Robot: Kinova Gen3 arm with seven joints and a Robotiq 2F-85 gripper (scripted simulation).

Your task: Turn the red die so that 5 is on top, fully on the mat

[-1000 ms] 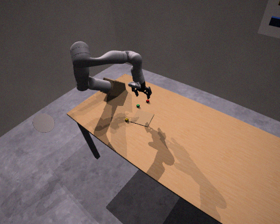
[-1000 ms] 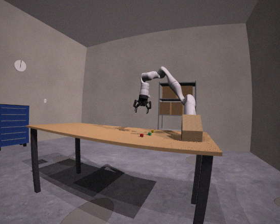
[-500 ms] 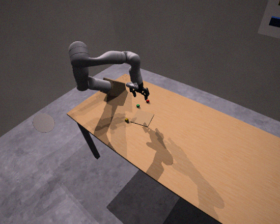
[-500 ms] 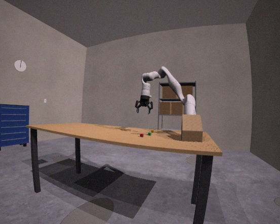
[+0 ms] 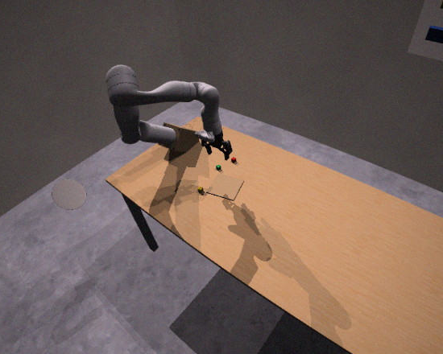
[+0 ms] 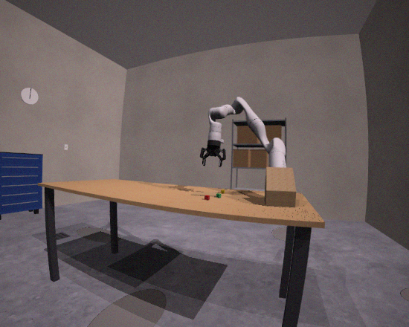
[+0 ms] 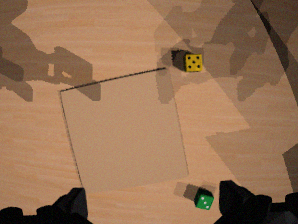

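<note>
Right now my hand is 70 mm past the green die, 60 mm to the right of it and 160 mm above it. The rest, counted from my hand: tan mat (40 mm ahead, 10 mm to the right, 170 mm below); then yellow die (30 mm behind, 110 mm to the right, 160 mm below); then red die (50 mm behind, 160 mm to the left, 160 mm below).
</note>
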